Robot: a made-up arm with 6 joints.
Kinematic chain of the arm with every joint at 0, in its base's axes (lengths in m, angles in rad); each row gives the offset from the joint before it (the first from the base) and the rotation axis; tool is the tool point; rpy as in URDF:
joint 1: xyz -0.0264 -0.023 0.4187 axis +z
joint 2: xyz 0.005 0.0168 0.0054 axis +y
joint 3: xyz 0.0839 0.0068 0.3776 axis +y
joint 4: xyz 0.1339 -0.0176 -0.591 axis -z
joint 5: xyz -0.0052 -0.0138 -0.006 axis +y
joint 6: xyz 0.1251 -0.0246 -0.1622 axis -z
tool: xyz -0.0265 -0.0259 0.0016 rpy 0 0 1.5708
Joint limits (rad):
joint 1: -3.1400..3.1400
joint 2: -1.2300..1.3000
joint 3: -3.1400..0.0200
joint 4: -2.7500..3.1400
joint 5: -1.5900..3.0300
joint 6: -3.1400..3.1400
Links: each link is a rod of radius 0.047 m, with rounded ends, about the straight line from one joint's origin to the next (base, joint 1, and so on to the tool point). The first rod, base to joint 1, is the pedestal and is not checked.
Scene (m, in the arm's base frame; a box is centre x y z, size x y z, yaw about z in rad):
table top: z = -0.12
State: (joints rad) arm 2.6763 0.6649 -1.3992 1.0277 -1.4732 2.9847
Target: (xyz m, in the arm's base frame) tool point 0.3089 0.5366 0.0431
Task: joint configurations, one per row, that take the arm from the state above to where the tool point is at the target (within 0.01 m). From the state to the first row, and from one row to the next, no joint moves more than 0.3 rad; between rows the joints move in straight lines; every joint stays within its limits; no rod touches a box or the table.
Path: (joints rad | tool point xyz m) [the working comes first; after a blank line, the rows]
Joints at the target: 1.3126 1.0663 -1.1752 1.2044 -1.2138 3.0127
Straight joint move there: clear.

1: 2.4036 0.7452 -1.3544 1.0630 -1.4213 2.9903 | -0.4926 0.6060 0.3761
2: 2.1308 0.8254 -1.3096 1.0984 -1.3694 2.9959 | -0.2891 0.6970 0.2868
3: 1.8581 0.9057 -1.2648 1.1337 -1.3175 3.0015 | -0.0696 0.7145 0.2004
4: 1.5853 0.9860 -1.2200 1.1690 -1.2656 3.0071 | 0.1384 0.6578 0.1187
5: 1.3126 1.0663 -1.1752 1.2044 -1.2138 3.0127 | 0.3089 0.5366 0.0431

